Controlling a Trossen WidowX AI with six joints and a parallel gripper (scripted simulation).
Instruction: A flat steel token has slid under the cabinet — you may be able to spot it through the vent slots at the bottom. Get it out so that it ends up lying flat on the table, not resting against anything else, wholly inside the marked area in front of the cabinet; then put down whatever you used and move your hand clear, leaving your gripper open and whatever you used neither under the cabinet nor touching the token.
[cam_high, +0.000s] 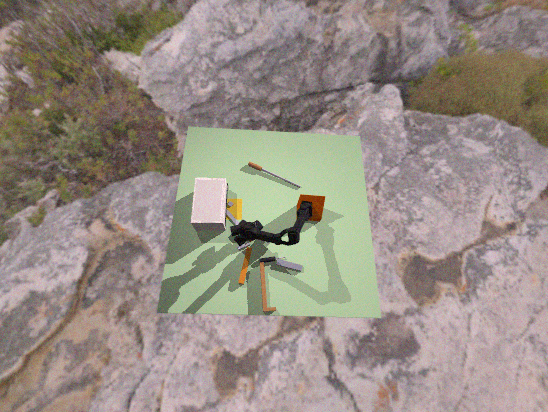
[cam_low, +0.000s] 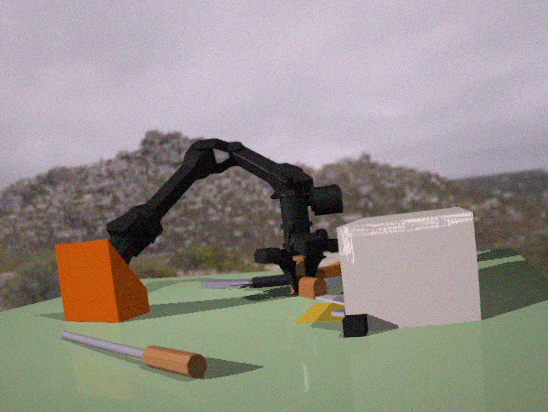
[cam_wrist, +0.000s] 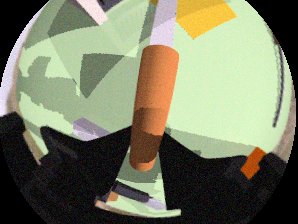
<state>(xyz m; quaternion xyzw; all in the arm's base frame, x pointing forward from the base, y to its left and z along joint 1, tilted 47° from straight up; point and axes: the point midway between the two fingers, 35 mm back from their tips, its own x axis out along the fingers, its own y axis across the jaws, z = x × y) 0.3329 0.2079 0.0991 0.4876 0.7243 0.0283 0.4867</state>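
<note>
Right now my gripper tip is 270 mm past the grey bar and 150 mm to the right of it. The rest, counted from my gripper tip: grey token: 210 mm to the right, 150 mm ahead; then orange bar: 180 mm to the left, 10 mm above.
</note>
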